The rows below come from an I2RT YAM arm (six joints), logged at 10 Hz.
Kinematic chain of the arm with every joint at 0, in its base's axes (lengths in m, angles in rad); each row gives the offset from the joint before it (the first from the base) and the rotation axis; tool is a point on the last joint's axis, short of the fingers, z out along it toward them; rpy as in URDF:
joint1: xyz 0 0 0.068 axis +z
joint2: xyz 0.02 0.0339 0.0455 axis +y
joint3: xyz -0.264 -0.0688 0 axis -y
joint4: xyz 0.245 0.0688 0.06 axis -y
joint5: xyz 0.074 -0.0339 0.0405 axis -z
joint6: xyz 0.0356 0 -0.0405 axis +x
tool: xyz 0 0 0 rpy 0 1.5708 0
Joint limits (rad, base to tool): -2.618..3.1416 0..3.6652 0..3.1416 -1.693..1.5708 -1.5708..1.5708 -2.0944..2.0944
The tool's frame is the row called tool.
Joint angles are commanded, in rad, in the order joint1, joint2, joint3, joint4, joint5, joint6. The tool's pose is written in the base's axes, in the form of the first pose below.
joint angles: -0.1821, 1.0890, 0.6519, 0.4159, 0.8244, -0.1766
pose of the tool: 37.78 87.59 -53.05 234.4 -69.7 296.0
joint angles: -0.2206, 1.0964, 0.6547, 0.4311, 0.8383, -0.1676
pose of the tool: 40.72 86.11 -54.74 232.6 -79.3 296.8
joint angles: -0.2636, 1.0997, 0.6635, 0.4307, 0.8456, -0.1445
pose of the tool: 44.00 84.46 -55.82 229.8 -89.6 299.1
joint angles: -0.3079, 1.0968, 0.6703, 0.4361, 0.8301, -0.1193
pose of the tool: 46.41 82.41 -55.71 225.9 -99.4 302.6
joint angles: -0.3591, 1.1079, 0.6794, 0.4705, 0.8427, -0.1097
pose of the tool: 49.86 79.18 -57.48 222.4 -111.9 306.6
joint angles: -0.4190, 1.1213, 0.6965, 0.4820, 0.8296, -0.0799
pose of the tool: 52.96 76.44 -58.00 218.7 -126.2 310.6
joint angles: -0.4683, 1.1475, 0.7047, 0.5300, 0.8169, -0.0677
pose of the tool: 54.92 73.53 -58.62 217.3 -139.0 312.0
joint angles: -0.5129, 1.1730, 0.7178, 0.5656, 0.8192, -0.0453
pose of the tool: 57.55 70.40 -59.32 215.4 -151.2 313.9
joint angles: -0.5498, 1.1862, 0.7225, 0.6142, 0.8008, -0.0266
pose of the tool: 58.61 66.95 -58.79 212.2 -160.0 317.1
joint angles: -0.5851, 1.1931, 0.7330, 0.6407, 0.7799, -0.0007
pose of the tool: 59.56 63.92 -57.97 208.3 -168.1 321.7
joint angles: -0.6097, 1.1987, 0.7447, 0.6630, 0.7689, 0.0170
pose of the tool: 60.22 61.30 -57.46 205.5 -173.7 326.6
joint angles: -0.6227, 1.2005, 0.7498, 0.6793, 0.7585, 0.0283
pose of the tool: 60.33 59.70 -56.88 203.7 -176.4 329.5
